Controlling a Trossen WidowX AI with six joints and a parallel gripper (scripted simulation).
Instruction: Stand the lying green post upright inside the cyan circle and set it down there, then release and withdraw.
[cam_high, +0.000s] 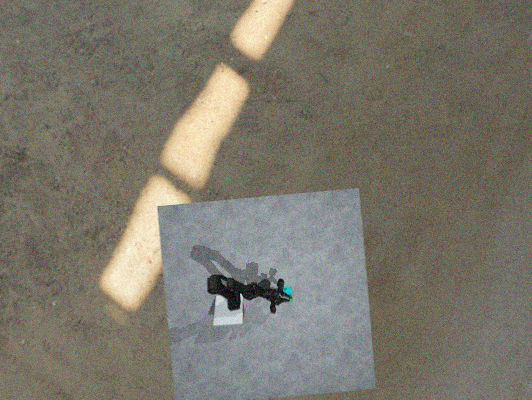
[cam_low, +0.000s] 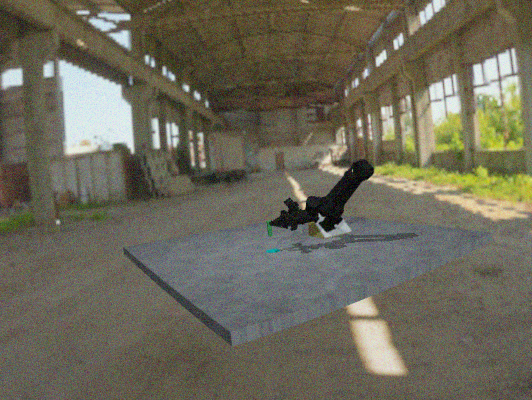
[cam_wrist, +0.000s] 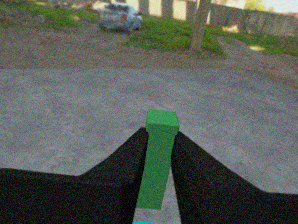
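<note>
The cyan circle lies 10 mm behind my gripper tip and 120 mm below it. The rest, counted from my gripper tip: green post 20 mm below.
</note>
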